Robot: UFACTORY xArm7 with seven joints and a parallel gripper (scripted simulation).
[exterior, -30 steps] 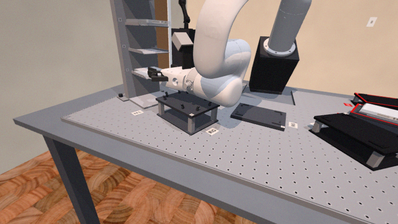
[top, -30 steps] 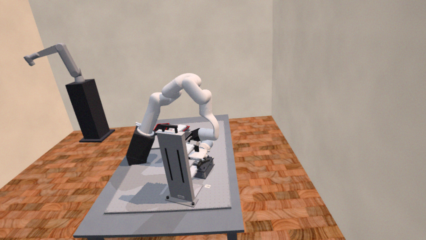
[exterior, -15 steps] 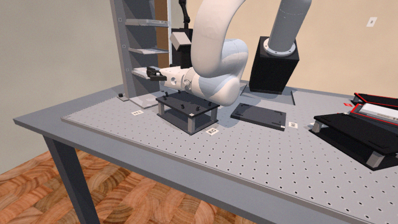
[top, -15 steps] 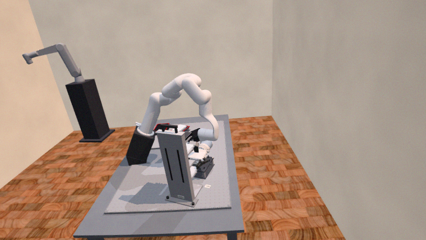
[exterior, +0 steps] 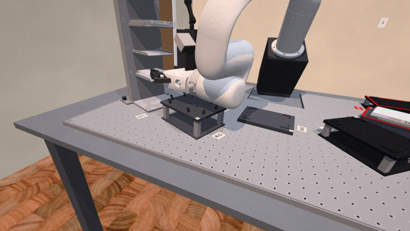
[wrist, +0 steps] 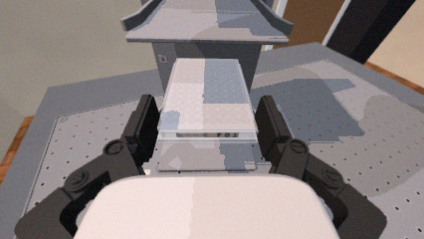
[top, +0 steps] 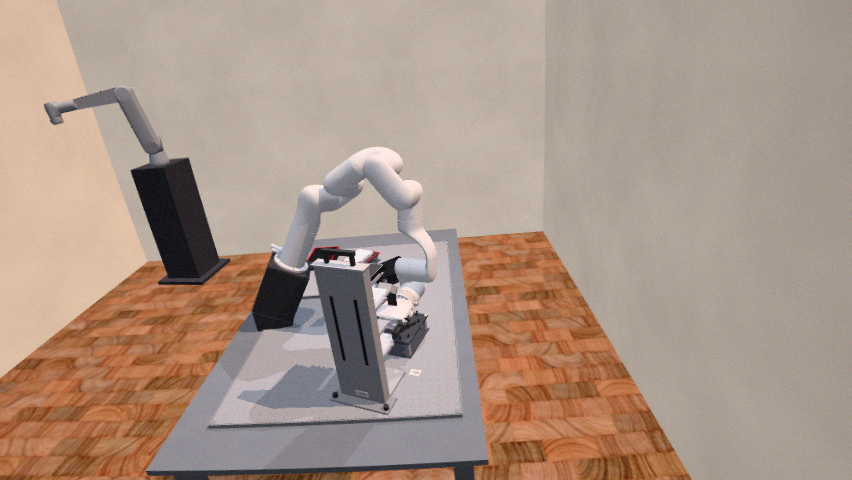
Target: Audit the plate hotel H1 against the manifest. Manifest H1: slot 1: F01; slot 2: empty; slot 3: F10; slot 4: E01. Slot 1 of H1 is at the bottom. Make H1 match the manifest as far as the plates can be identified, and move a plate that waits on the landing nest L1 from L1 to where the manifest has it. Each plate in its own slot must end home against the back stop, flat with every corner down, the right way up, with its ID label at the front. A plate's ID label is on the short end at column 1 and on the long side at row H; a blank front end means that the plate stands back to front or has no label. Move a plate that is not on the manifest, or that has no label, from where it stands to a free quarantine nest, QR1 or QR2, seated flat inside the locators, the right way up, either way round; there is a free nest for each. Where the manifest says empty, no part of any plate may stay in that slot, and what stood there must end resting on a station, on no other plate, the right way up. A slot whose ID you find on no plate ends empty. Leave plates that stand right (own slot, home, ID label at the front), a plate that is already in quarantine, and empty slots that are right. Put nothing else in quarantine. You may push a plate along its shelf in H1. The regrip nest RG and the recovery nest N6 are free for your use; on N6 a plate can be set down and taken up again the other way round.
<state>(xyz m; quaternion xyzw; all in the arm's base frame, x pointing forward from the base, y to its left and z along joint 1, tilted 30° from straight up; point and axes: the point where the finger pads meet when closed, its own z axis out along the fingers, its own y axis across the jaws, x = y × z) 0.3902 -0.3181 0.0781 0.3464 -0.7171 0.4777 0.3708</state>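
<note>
Now: the white plate 50 mm to the right of my hand, 20 mm below it and 10 mm behind it. Also, from my hand: plate hotel H1 (130 mm to the right, 80 mm above, 30 mm behind); then regrip nest RG (130 mm to the left, 70 mm below, 30 mm ahead); then black plate (220 mm above, 50 mm to the right, 10 mm behind).
</note>
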